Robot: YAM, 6 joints.
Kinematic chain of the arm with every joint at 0, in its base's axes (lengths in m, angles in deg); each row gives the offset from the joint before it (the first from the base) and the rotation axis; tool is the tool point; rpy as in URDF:
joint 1: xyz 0 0 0.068 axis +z
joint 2: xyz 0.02 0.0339 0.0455 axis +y
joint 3: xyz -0.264 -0.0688 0 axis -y
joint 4: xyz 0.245 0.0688 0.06 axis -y
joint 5: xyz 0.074 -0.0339 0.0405 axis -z
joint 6: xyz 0.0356 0 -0.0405 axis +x
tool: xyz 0 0 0 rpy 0 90 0
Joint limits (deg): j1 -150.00..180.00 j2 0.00..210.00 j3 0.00..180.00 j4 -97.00..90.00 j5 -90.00..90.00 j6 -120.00..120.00
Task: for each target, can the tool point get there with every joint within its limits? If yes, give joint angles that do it. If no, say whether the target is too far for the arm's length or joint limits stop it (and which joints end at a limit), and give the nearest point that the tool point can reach.
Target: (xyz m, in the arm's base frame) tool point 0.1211 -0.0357 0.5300
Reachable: yes | joints -15.97 48.00 77.22 -3.02 1.55 -82.89
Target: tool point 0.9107 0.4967 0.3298
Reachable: no: too far | nearest point 0.5550 0.3027 0.2437 | short by 0.414 m
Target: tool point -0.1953 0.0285 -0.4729
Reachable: no: joint limits stop it (at a limit: joint 2) | nearest point -0.2059 0.0300 -0.3781 | short by 0.095 m
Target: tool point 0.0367 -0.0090 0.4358
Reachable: yes | joints 100.35 24.27 71.42 -51.73 75.60 -50.58
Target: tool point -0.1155 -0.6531 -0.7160
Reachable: no: too far | nearest point -0.0755 -0.4269 -0.3295 | short by 0.450 m
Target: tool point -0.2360 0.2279 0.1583
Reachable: yes | joints 133.99 96.59 52.27 -11.61 -18.84 29.03
